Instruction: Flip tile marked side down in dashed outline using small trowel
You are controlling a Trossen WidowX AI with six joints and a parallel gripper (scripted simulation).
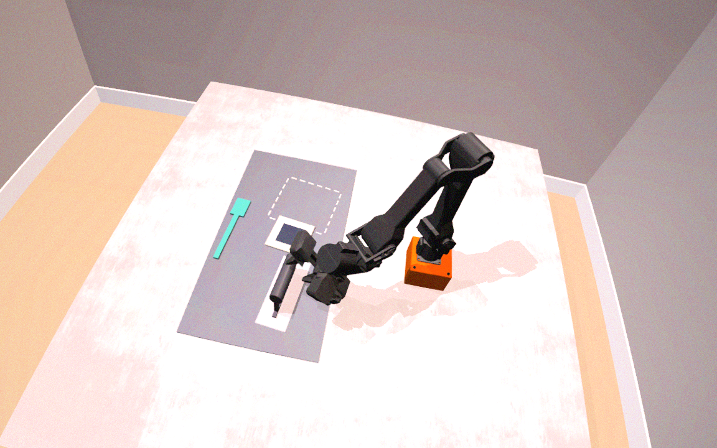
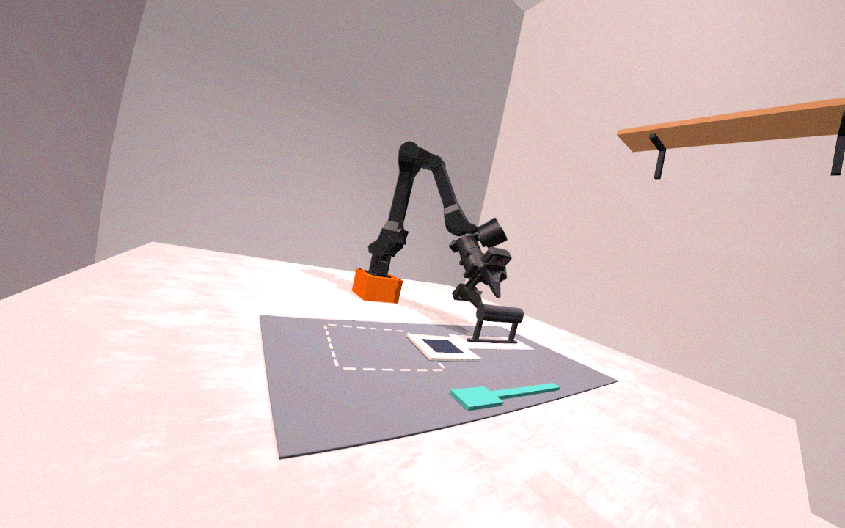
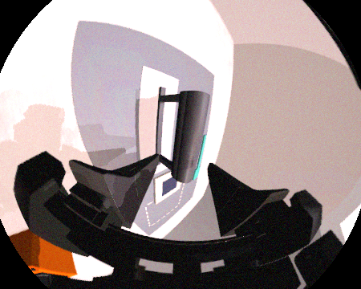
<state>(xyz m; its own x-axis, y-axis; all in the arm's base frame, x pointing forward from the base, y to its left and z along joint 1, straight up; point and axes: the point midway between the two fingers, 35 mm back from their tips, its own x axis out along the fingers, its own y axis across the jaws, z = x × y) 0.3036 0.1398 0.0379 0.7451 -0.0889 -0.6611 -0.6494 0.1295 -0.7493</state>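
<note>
My gripper tip is 150 mm to the left of the cream tile, 80 mm above it and 40 mm short of it. The rest, counted from my gripper tip: grey mat (140 mm to the right, 100 mm below, 70 mm ahead); teal trowel (210 mm ahead, 170 mm to the right, 80 mm below).
</note>
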